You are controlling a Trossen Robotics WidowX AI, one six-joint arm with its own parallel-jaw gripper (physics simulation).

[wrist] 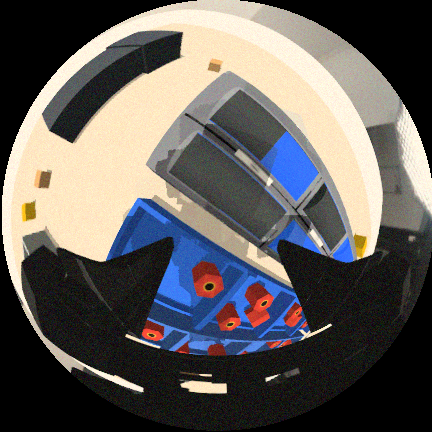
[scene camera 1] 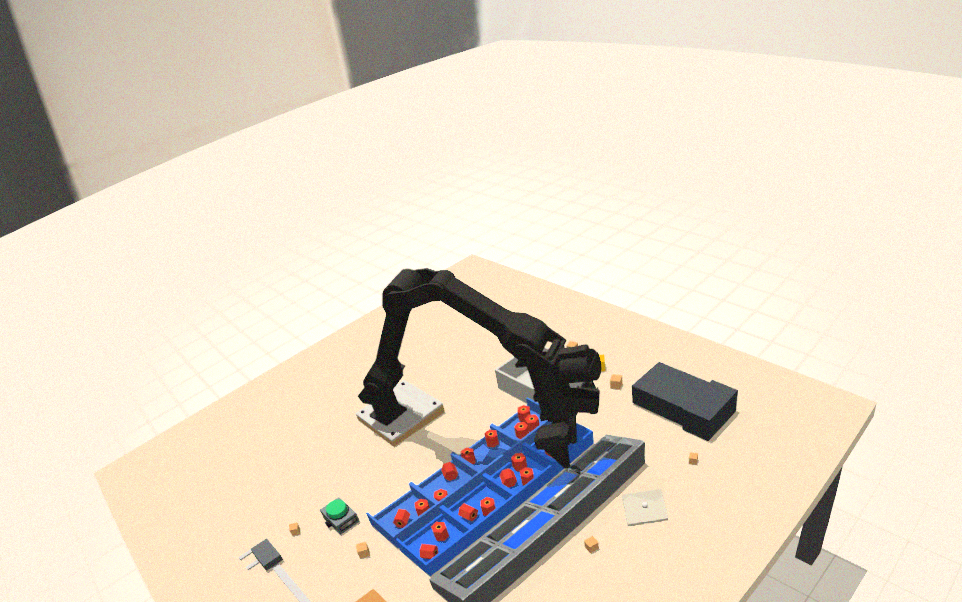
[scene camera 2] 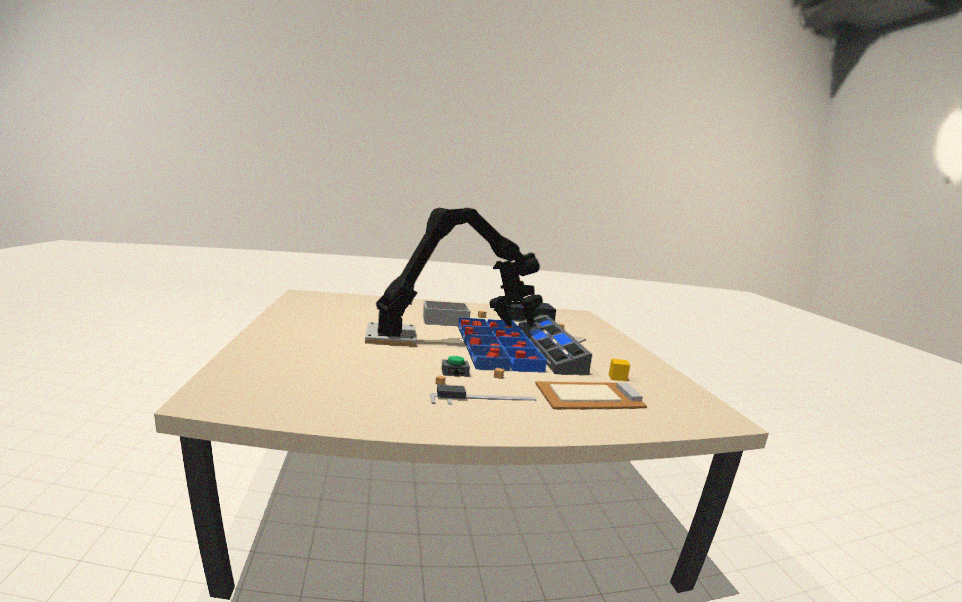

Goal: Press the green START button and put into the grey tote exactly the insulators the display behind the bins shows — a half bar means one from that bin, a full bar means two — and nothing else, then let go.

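Frame: origin at the arm's base, x ahead, y left, z up, level; millimetres.
Where they show: gripper, fingertip midpoint: (wrist: 226, 244) (scene camera 1: 570, 455) (scene camera 2: 520, 327); arm's base, origin of the base link: (scene camera 1: 388, 412) (scene camera 2: 388, 332).
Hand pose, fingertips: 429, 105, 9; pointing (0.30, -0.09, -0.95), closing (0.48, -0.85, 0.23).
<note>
Each offset is from my fingertips to the top centre of the thing, as dx, dy, dz. "spot": to the spot under its first point.
Blue bins (scene camera 1: 400, 545) (scene camera 2: 493, 364) (wrist: 150, 214) hold several red insulators. One insulator @[-41, -7, +1] (wrist: 207, 280) stands in the end bin beside the display, below and between my fingertips in the wrist view. My gripper (scene camera 1: 561, 460) (scene camera 2: 519, 325) (wrist: 226, 244) is open and empty, low over that bin. The display (scene camera 1: 567, 523) (scene camera 2: 578, 364) (wrist: 167, 142) shows blue in three windows: the far outer is half blue; the second inner and third outer look full. The grey tote @[-215, +170, +23] (scene camera 1: 514, 381) (scene camera 2: 446, 315) (wrist: 39, 242) is partly hidden; its contents do not show. The green START button @[-280, -368, +9] (scene camera 1: 336, 507) (scene camera 2: 456, 360) stands beside the bins.
A dark block @[+103, +258, +25] (scene camera 1: 681, 397) (wrist: 100, 95) stands beyond the display's end. A caliper @[-247, -548, -12] (scene camera 1: 266, 553) (scene camera 2: 451, 391) and a clipboard @[spot: -101, -542, -25] (scene camera 2: 547, 396) lie on the button side. A pale plate @[+181, -18, -26] (scene camera 1: 644, 516) lies behind the display. Small orange cubes and a yellow cube @[+157, -405, +14] (scene camera 2: 619, 369) are scattered around.
</note>
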